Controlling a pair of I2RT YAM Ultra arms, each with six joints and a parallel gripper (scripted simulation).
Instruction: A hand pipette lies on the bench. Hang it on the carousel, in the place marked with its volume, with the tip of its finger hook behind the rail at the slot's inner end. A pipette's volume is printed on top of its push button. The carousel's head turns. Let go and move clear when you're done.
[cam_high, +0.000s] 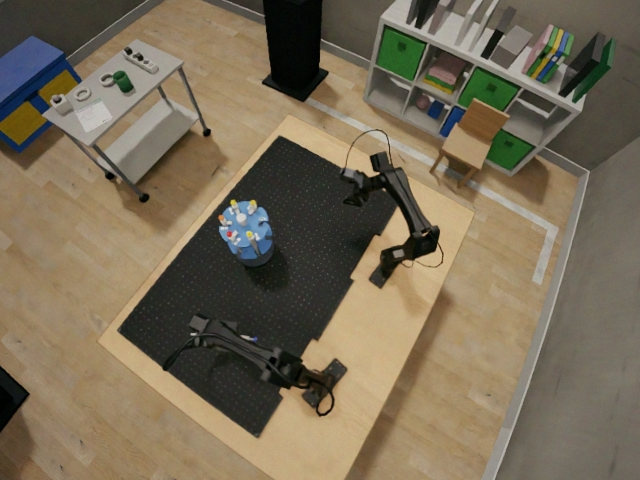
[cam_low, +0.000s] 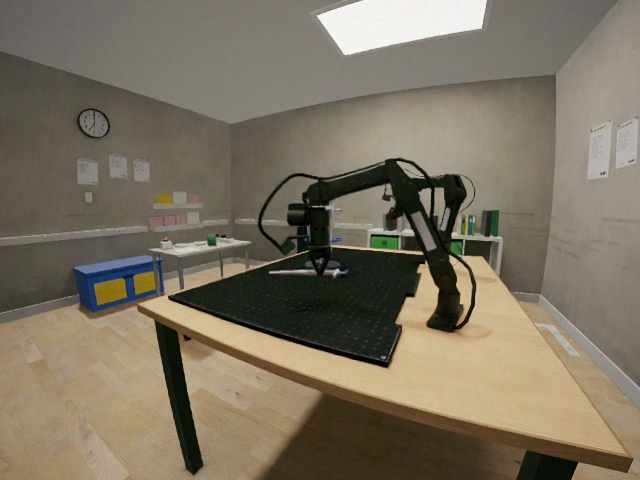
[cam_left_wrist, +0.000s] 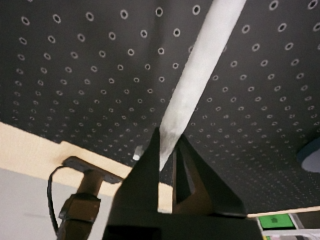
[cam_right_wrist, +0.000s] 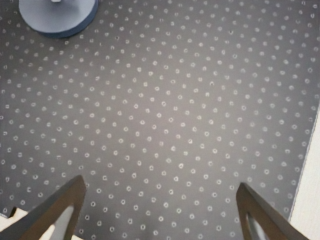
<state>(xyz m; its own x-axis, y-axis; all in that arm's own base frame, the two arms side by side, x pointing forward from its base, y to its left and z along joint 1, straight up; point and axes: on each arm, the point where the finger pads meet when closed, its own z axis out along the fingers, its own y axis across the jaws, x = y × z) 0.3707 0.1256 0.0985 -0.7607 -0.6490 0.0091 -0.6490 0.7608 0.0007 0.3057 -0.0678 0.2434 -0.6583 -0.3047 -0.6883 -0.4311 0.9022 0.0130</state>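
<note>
Right now my left hand is 2 cm to the right of the white hand pipette and 2 cm short of it.
</note>
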